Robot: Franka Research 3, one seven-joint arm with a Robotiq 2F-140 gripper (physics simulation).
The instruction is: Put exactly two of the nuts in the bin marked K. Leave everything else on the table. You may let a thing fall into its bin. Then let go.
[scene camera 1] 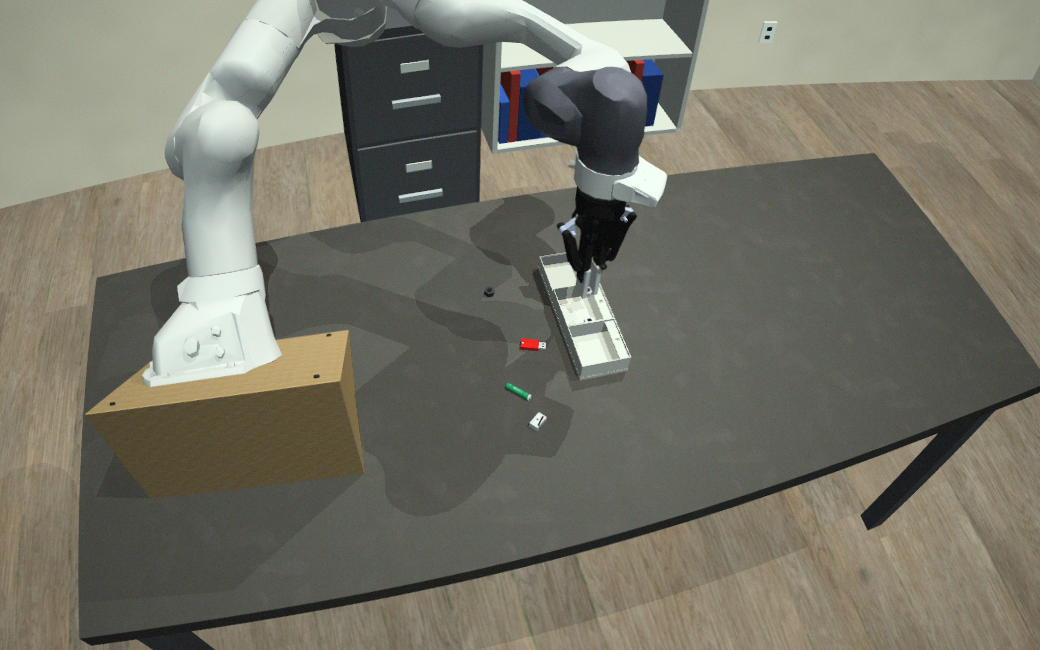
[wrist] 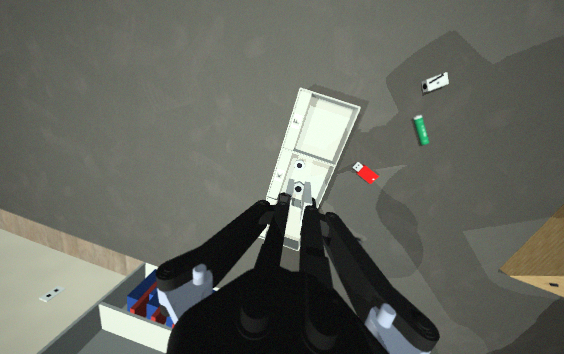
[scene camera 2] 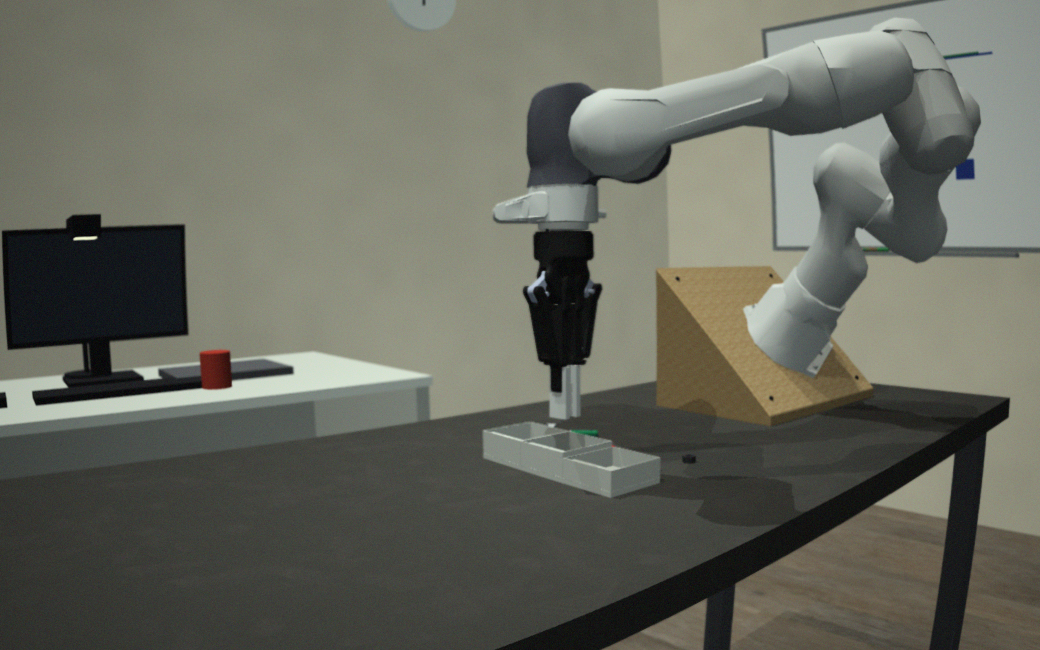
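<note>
My gripper (scene camera 1: 589, 292) (scene camera 2: 565, 416) (wrist: 298, 189) is shut on a light metal nut (wrist: 298, 188) and holds it above the bin tray, over the middle bin marked K (wrist: 320, 175). Another light nut (wrist: 299, 165) lies inside bin K, near the divider to the bin marked F. A dark nut (scene camera 1: 489, 292) (scene camera 2: 688, 459) lies on the table, between the tray and the arm's base. The white three-bin tray (scene camera 1: 603, 371) (scene camera 2: 590, 476) (wrist: 301, 102) stands flat on the table. In the wrist view the fingers partly hide its third bin.
A red USB stick (scene camera 1: 529, 344) (wrist: 367, 174), a green battery (scene camera 1: 518, 391) (scene camera 2: 585, 433) (wrist: 421, 131) and a white sharpener (scene camera 1: 537, 421) (wrist: 436, 82) lie on the table on the arm-base side of the tray. The wooden base block (scene camera 1: 245, 429) (scene camera 2: 697, 360) carries the arm.
</note>
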